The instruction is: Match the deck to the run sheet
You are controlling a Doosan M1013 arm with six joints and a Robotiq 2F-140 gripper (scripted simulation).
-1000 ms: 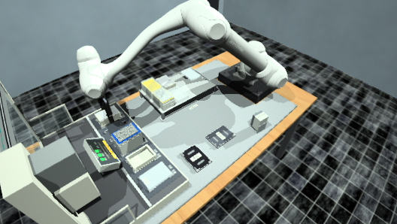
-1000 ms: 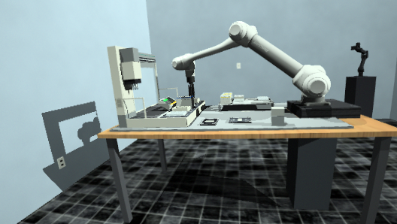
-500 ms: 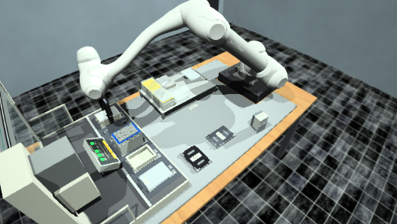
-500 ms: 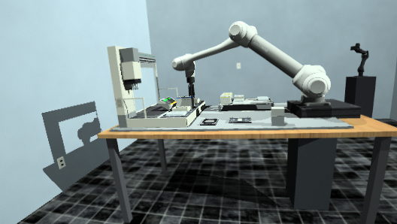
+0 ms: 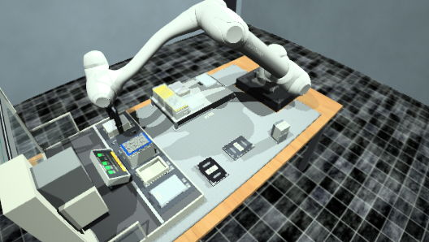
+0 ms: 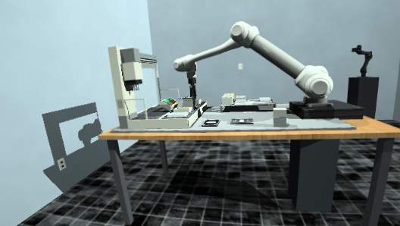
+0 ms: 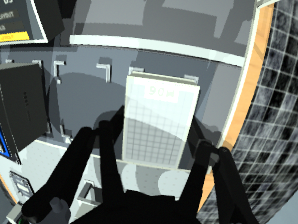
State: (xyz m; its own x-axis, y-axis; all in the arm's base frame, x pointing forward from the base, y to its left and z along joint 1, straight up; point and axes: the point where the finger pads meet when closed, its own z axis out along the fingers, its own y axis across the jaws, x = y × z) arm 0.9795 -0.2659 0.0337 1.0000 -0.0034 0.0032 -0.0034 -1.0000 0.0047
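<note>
My hand is 1 cm above the white deep-well block. The rest, counted from my hand: clear cover 33 cm behind, 10 cm to the left, 4 cm above; yellow-rimmed tip rack 33 cm behind, 11 cm to the left, 2 cm above; blue-rimmed tip rack 24 cm to the left, 4 cm above, 1 cm behind.
</note>
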